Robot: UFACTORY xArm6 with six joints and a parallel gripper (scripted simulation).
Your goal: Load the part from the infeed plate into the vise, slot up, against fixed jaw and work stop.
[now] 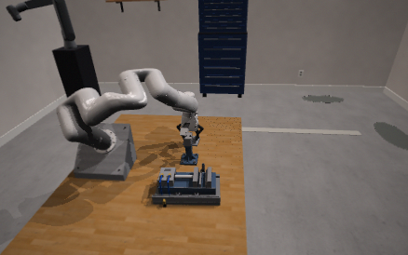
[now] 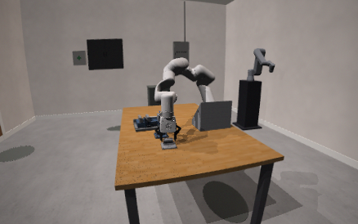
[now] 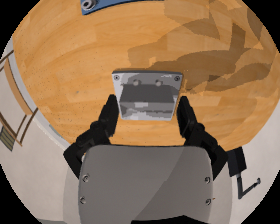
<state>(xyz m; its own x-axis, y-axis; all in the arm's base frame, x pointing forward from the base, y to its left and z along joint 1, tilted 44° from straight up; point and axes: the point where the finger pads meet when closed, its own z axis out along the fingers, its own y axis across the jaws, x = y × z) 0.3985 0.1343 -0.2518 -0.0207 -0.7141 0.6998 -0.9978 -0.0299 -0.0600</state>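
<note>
Right now my hand is 1 cm to the right of the part and 2 cm above it. From my hand the other things lie so: air cylinder: 2 cm behind, 40 cm to the right, 4 cm above; then air cylinder rod: 6 cm ahead, 39 cm to the right, 4 cm above.
</note>
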